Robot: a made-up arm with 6 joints.
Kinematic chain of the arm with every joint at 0, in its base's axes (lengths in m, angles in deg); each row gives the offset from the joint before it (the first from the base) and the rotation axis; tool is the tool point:
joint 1: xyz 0 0 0.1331 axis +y
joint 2: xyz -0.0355 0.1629 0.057 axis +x
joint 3: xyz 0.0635 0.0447 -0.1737 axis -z
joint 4: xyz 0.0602 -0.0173 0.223 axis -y
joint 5: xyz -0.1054 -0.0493 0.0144 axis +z
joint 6: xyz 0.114 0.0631 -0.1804 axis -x
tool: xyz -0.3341 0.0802 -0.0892
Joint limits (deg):
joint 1: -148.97..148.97
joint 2: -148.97..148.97
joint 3: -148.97..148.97
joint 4: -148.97..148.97
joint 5: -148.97..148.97
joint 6: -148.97..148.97
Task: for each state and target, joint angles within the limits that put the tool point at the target. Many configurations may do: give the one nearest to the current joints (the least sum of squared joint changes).
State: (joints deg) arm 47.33 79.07 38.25 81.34 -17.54 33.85
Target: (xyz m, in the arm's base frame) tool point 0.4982 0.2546 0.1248
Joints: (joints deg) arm 27.85 92.40 -1.47 110.92 -24.96 28.40
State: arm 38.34 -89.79 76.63 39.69 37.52 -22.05
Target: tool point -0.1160 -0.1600 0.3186
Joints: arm 41.33 -102.59 62.24 31.15 66.78 -23.76
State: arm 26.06 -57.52 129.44 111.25 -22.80 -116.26
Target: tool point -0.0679 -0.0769 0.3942
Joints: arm 18.19 -63.33 129.27 134.46 3.54 -99.27
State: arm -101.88 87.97 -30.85 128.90 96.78 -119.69
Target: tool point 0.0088 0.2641 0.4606
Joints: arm -103.99 93.99 -23.01 117.07 94.18 -123.15
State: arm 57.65 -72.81 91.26 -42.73 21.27 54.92
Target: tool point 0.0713 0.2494 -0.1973
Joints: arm 23.29 -65.13 108.65 -28.82 -21.50 45.68
